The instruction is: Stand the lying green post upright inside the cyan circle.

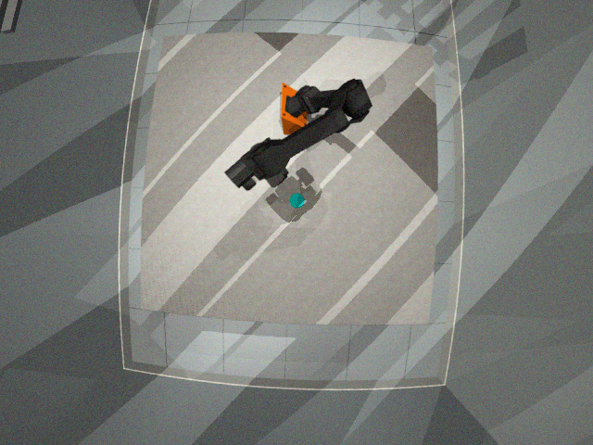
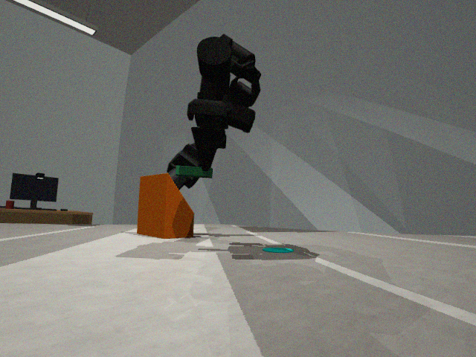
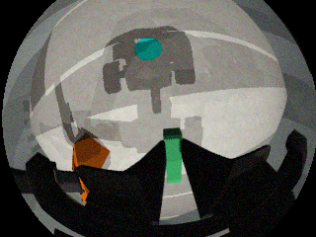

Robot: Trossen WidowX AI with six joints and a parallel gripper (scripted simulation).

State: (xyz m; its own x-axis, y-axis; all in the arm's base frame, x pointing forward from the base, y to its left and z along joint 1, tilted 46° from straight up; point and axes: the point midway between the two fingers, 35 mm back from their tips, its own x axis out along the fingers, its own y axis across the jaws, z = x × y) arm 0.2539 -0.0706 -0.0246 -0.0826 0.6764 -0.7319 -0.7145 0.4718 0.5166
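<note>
Now: gripper tip 80 mm short of the cyan circle, 120 mm to the right of it and 140 mm above it. The rest, counted from my gripper tip: green post 10 mm behind, 10 mm to the right.
</note>
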